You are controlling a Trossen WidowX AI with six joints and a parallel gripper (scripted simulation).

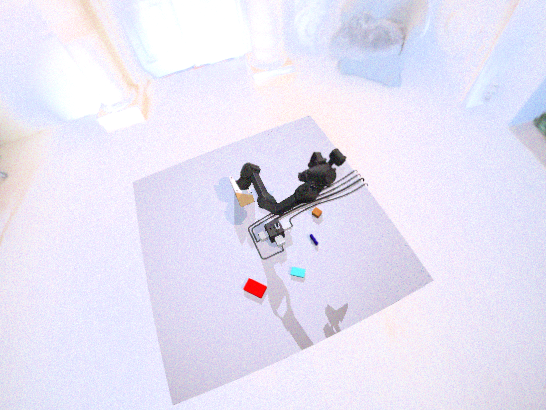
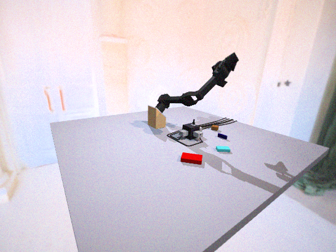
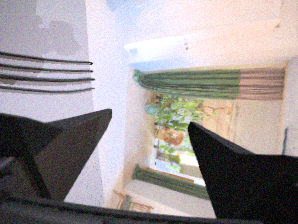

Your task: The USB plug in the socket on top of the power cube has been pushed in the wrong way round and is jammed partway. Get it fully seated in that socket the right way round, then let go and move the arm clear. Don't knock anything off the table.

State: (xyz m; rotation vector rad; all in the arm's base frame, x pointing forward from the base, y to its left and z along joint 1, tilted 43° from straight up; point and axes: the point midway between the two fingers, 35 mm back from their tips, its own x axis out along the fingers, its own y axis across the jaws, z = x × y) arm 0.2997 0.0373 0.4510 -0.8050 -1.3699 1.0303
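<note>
My gripper tip is now 30 mm past the USB plug, 330 mm to the left of it and 270 mm above it. Also, from my gripper tip: dark blue block: 110 mm ahead, 200 mm to the right, 360 mm below; cyan block: 210 mm ahead, 360 mm to the right, 360 mm below; red block: 160 mm ahead, 570 mm to the right, 360 mm below.
</note>
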